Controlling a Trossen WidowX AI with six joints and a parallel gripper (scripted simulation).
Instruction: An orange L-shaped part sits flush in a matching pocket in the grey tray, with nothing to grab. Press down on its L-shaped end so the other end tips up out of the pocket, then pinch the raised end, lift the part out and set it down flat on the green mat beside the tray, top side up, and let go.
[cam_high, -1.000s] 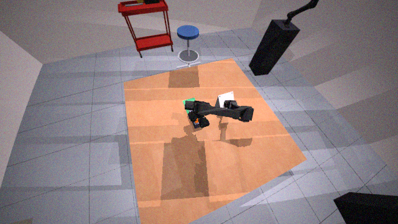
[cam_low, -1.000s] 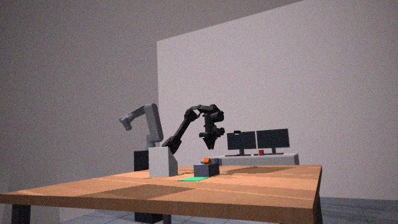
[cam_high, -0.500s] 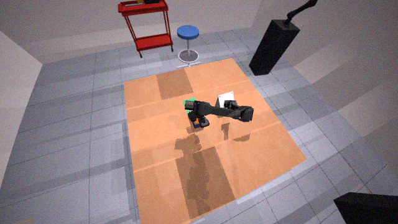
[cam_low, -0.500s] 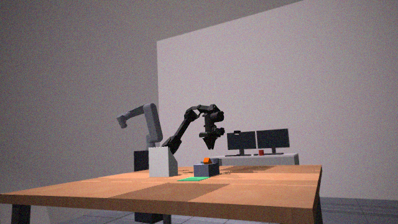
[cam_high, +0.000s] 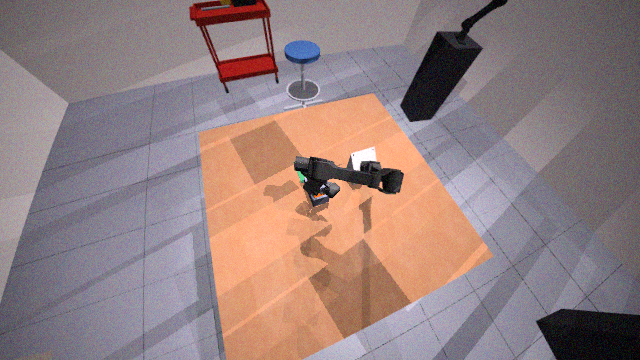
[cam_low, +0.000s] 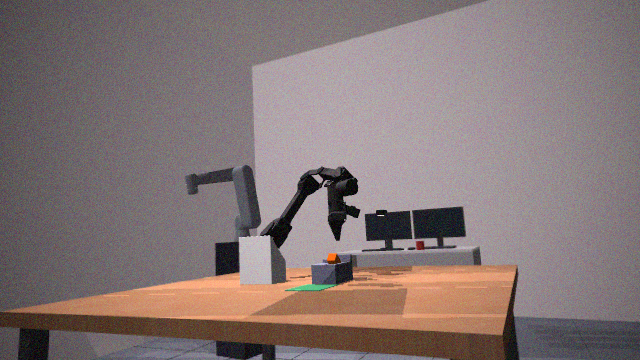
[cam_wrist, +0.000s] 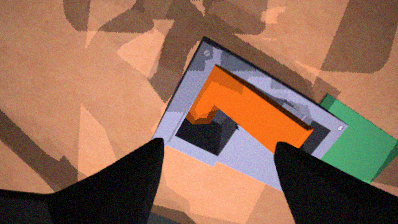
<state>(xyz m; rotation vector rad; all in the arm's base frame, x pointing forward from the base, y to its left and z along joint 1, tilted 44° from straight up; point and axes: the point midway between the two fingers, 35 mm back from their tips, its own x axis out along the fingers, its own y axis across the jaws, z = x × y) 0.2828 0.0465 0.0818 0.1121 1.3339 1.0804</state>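
My gripper tip is 20 mm short of the green mat, 200 mm to the left of it and 160 mm above it.
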